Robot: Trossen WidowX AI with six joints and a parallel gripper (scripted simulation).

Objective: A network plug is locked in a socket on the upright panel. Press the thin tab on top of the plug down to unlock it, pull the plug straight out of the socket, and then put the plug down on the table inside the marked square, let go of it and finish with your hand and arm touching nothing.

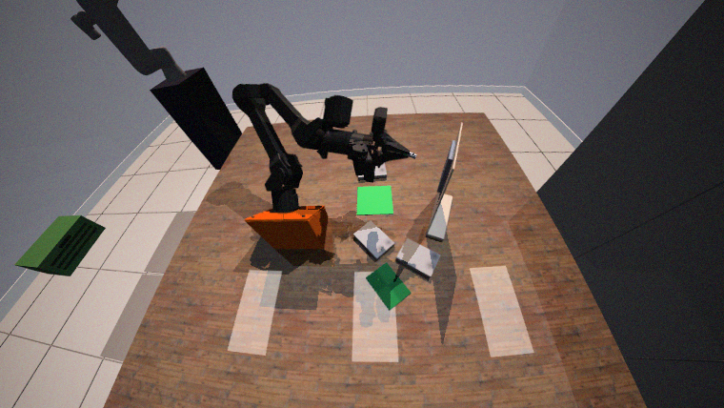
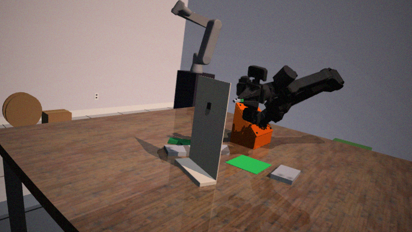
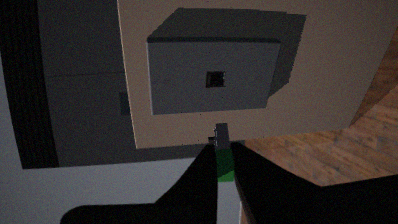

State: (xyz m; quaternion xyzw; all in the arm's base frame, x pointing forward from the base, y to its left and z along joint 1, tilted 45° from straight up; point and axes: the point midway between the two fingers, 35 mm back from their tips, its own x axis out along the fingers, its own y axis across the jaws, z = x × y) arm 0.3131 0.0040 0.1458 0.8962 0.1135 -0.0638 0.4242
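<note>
Now: gripper tip 90 mm past the green marked square, 20 mm to the right of it and 220 mm above it. Also, from my gripper tip: dark green tile 40 mm behind, 260 mm to the right, 220 mm below; grey network plug right at my gripper tip; grey upright panel 110 mm ahead, 30 mm to the right, 100 mm below.
</note>
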